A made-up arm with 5 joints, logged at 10 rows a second.
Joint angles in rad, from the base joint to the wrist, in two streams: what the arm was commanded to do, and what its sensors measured. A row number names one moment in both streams.
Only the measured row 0 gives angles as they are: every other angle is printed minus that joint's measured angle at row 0.
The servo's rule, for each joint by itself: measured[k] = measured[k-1] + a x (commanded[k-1-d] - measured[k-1]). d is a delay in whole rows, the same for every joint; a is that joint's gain. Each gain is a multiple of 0.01, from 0.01 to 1. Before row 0 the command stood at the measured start. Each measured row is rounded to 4 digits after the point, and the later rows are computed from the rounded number. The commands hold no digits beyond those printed.
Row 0, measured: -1.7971 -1.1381 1.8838 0.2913 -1.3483
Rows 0 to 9, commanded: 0.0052 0.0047 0.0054 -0.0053 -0.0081; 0.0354 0.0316 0.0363 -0.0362 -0.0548; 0.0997 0.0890 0.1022 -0.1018 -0.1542; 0.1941 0.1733 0.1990 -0.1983 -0.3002; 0.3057 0.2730 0.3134 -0.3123 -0.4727; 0.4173 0.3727 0.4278 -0.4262 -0.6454; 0.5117 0.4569 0.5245 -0.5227 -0.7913; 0.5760 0.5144 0.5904 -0.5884 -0.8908; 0.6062 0.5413 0.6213 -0.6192 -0.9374; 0.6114 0.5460 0.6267 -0.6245 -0.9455
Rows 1 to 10, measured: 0.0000 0.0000 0.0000 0.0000 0.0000; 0.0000 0.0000 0.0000 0.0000 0.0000; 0.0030 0.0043 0.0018 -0.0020 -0.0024; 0.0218 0.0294 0.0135 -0.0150 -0.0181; 0.0670 0.0842 0.0437 -0.0480 -0.0589; 0.1407 0.1662 0.0965 -0.1051 -0.1313; 0.2364 0.2645 0.1702 -0.1838 -0.2337; 0.3413 0.3640 0.2578 -0.2759 -0.3572; 0.4401 0.4495 0.3485 -0.3697 -0.4874; 0.5189 0.5092 0.4307 -0.4528 -0.6084
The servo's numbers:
d 2
a 0.58 0.92 0.34 0.38 0.30

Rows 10 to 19, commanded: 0.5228 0.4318 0.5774 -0.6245 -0.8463; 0.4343 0.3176 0.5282 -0.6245 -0.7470; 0.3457 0.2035 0.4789 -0.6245 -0.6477; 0.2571 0.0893 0.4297 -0.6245 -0.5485; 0.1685 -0.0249 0.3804 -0.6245 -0.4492; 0.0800 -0.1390 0.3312 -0.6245 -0.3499; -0.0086 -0.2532 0.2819 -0.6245 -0.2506; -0.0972 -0.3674 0.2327 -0.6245 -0.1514; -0.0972 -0.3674 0.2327 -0.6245 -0.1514; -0.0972 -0.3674 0.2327 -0.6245 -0.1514
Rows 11 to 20, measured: 0.5695 0.5387 0.4955 -0.5160 -0.7071; 0.5938 0.5454 0.5401 -0.5572 -0.7786; 0.5526 0.4409 0.5528 -0.5828 -0.7989; 0.4840 0.3275 0.5444 -0.5986 -0.7833; 0.4038 0.2134 0.5221 -0.6084 -0.7426; 0.3187 0.0992 0.4907 -0.6145 -0.6844; 0.2316 -0.0150 0.4532 -0.6183 -0.6138; 0.1437 -0.1291 0.4117 -0.6207 -0.5346; 0.0554 -0.2433 0.3676 -0.6221 -0.4494; -0.0331 -0.3575 0.3217 -0.6230 -0.3600
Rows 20 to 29, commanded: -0.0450 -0.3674 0.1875 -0.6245 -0.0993; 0.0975 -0.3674 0.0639 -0.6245 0.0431; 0.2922 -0.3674 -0.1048 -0.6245 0.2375; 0.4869 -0.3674 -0.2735 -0.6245 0.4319; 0.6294 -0.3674 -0.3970 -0.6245 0.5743; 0.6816 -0.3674 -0.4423 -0.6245 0.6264; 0.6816 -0.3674 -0.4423 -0.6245 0.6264; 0.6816 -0.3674 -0.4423 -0.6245 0.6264; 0.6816 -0.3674 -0.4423 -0.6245 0.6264; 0.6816 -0.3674 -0.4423 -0.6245 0.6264
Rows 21 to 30, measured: -0.0703 -0.3666 0.2914 -0.6236 -0.2974; -0.0859 -0.3673 0.2714 -0.6239 -0.2536; -0.0622 -0.3674 0.2429 -0.6241 -0.2073; 0.0304 -0.3674 0.1820 -0.6243 -0.1322; 0.1822 -0.3674 0.0845 -0.6244 -0.0213; 0.3589 -0.3674 -0.0372 -0.6244 0.1147; 0.5158 -0.3674 -0.1595 -0.6244 0.2526; 0.6120 -0.3674 -0.2557 -0.6244 0.3647; 0.6524 -0.3674 -0.3191 -0.6244 0.4432; 0.6693 -0.3674 -0.3610 -0.6244 0.4982
